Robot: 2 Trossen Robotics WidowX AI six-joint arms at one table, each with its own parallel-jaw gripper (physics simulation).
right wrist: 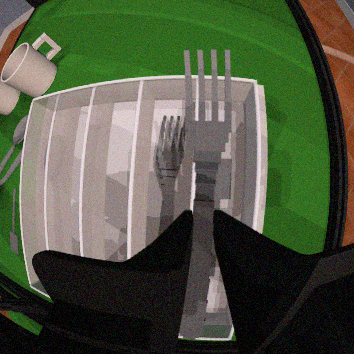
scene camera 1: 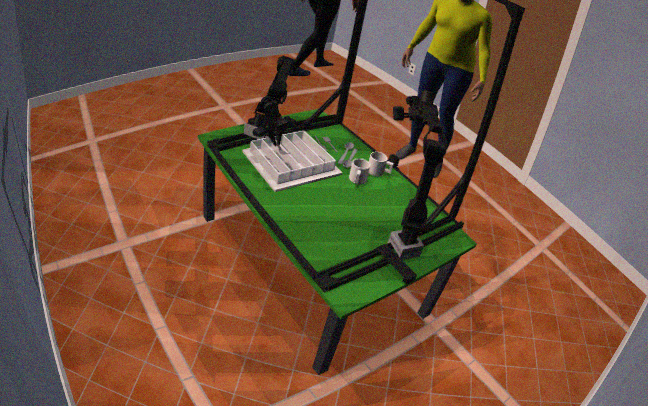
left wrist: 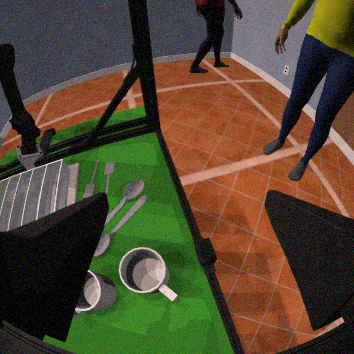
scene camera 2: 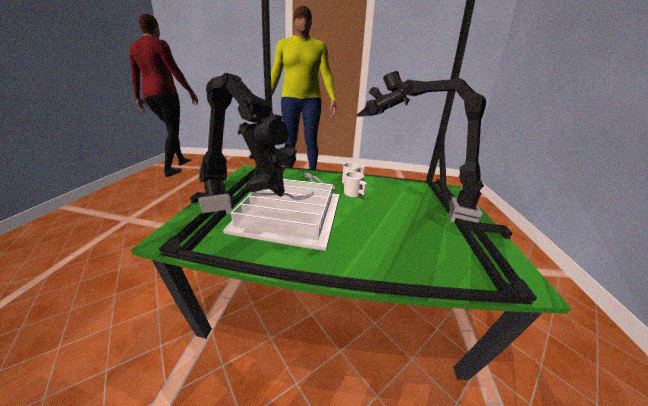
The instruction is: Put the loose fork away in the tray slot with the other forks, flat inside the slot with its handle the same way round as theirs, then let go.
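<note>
My right gripper (scene camera 1: 278, 144) (scene camera 2: 281, 192) (right wrist: 201, 217) is shut on the loose fork (scene camera 2: 300, 196) (right wrist: 204, 135), tines away from the wrist. It holds the fork above the white tray (scene camera 1: 300, 173) (scene camera 2: 275, 225) (right wrist: 250, 125). In the right wrist view the held fork overlaps the divider between the fork slot and the end slot at the right. Forks (right wrist: 170, 150) lie in the slot just left of it, tines toward the picture's top like the held one; their handles are partly hidden by a finger. My left gripper (scene camera 2: 360, 114) (left wrist: 188, 199) is open and empty, raised high.
Two white mugs (scene camera 1: 359, 171) (scene camera 1: 378, 164) (left wrist: 142, 270) (left wrist: 101, 292) stand beside the tray. Spoons (left wrist: 133, 190) (left wrist: 102, 244) and thin utensils (left wrist: 109, 170) (left wrist: 95, 175) lie between the mugs and the tray. A black frame (scene camera 2: 300, 275) runs around the table. People stand behind.
</note>
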